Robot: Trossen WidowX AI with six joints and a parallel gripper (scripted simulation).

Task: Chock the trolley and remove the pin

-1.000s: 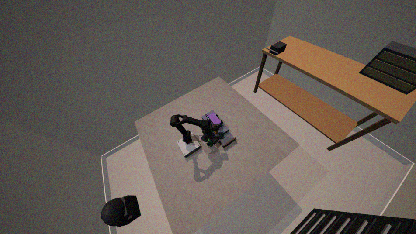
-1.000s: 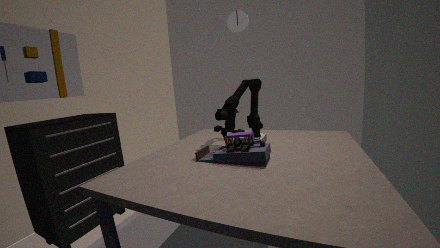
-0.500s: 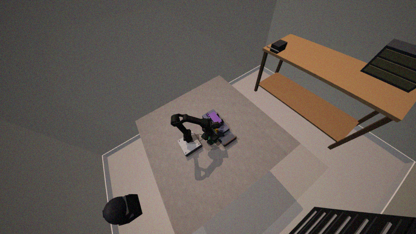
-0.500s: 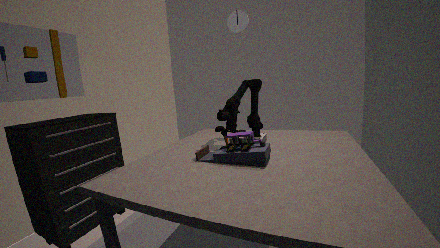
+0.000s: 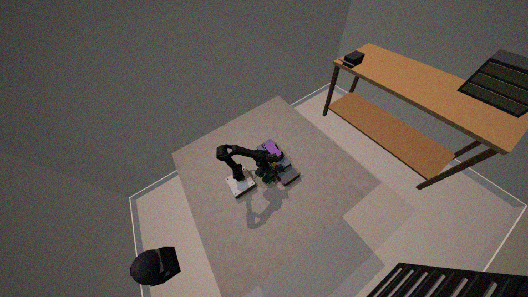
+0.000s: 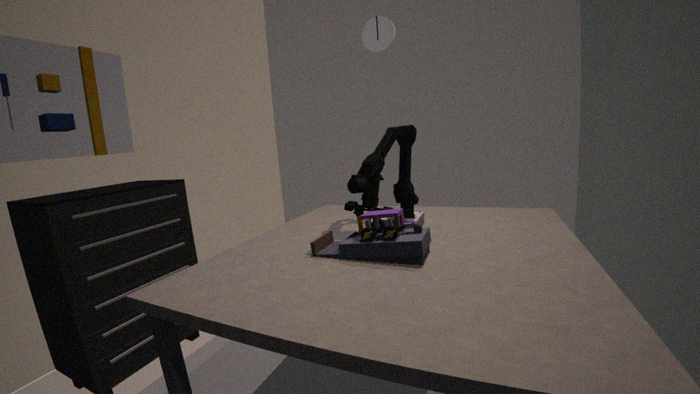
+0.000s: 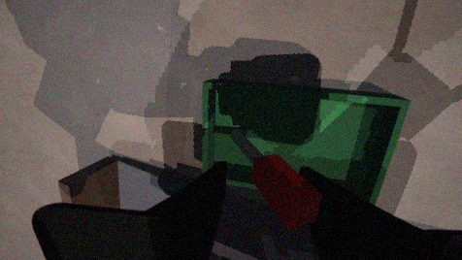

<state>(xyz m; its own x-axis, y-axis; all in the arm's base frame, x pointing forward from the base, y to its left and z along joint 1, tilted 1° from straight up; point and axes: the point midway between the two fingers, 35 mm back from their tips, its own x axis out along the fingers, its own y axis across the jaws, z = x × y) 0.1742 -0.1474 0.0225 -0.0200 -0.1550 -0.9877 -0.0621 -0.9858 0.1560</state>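
Right now my gripper tip is 10 mm to the right of the green tray and 60 mm above it. Also, from my gripper tip: grey ramp: 150 mm ahead, 90 mm to the left; yellow chock: 80 mm ahead, 10 mm to the left, 30 mm above; red-headed stop pin: right at my gripper tip.
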